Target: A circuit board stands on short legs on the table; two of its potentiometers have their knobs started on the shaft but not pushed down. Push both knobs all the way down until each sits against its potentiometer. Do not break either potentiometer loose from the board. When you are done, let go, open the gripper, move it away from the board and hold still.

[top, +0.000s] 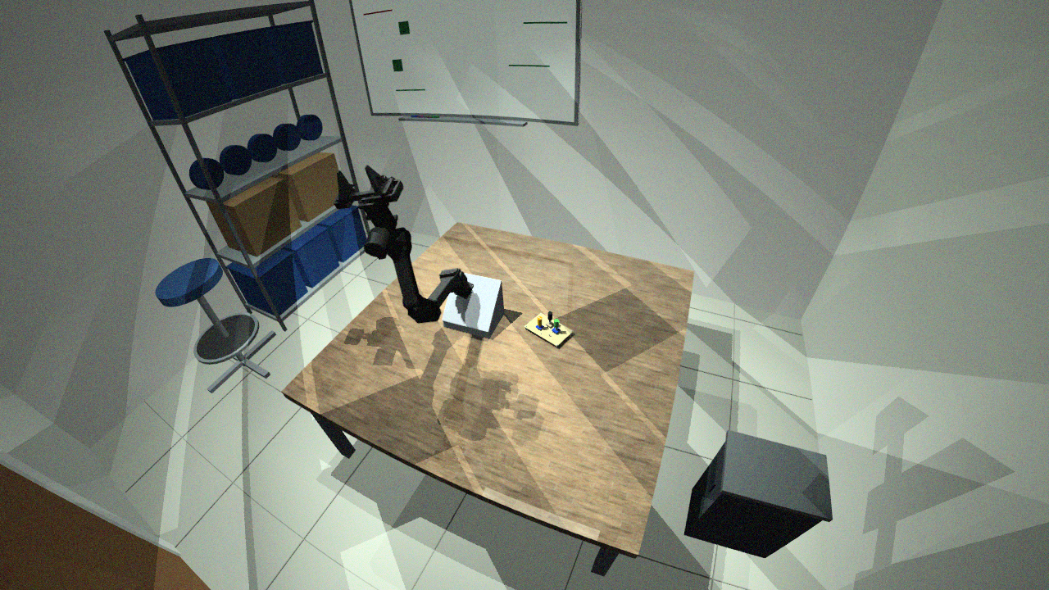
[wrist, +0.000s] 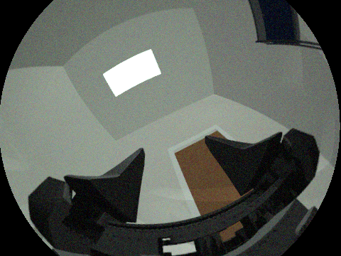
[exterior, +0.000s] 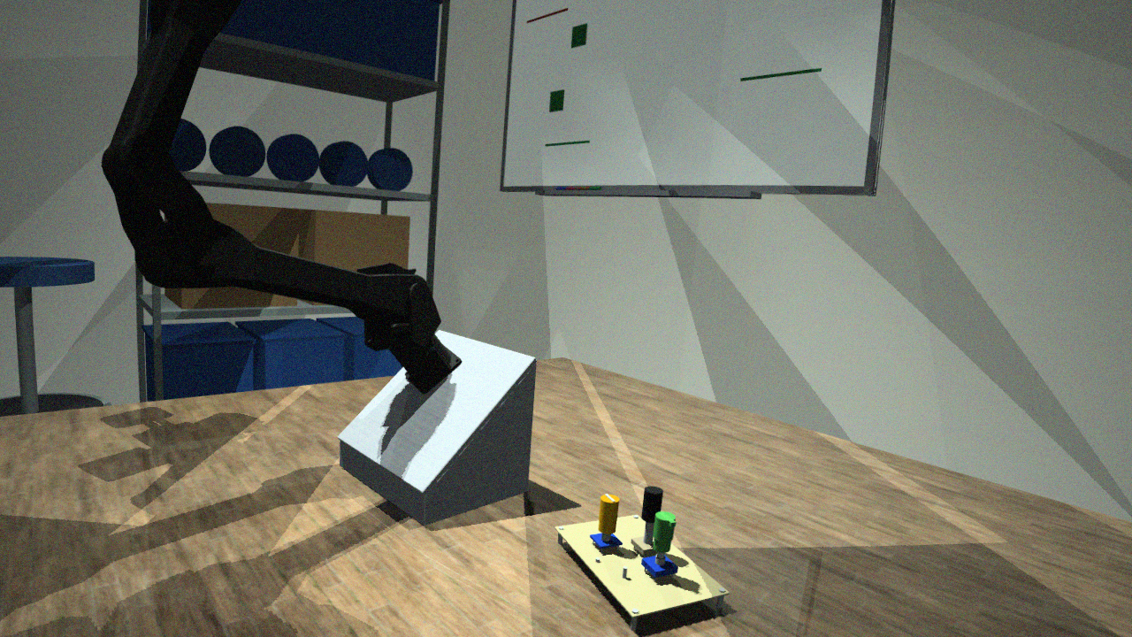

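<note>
The yellow knob is 710 mm below my gripper tip, 410 mm to the left of it and 280 mm ahead of it. Also, from my gripper tip: green knob 700 mm below, 420 mm to the left, 350 mm ahead.
</note>
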